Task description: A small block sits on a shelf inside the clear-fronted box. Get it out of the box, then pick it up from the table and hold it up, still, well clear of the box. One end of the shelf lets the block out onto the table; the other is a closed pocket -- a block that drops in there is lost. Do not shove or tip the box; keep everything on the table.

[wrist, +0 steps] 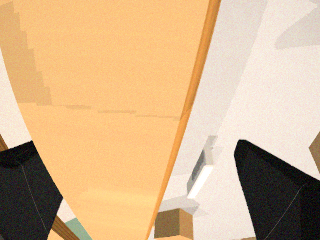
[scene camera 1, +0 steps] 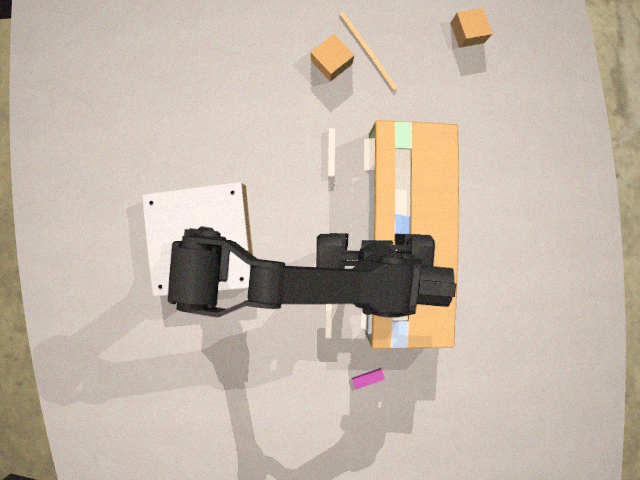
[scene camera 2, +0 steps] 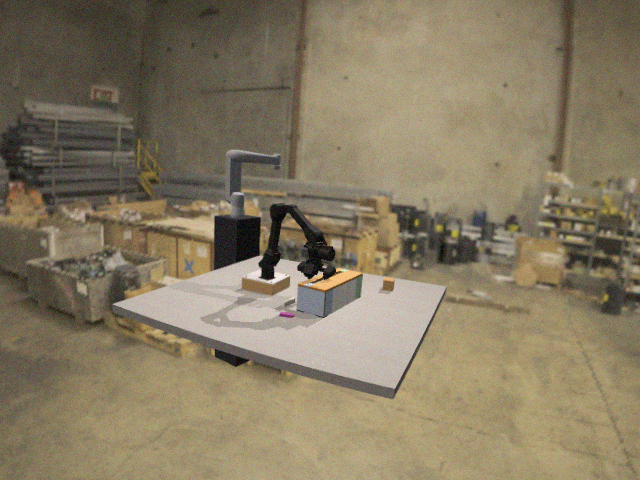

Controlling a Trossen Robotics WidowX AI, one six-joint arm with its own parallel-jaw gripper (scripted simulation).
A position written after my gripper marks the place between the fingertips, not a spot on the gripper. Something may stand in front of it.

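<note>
Box (scene camera 1: 412,167), (wrist: 105,98), (scene camera 2: 317,296). My gripper (scene camera 1: 371,236), (wrist: 162,140).
</note>
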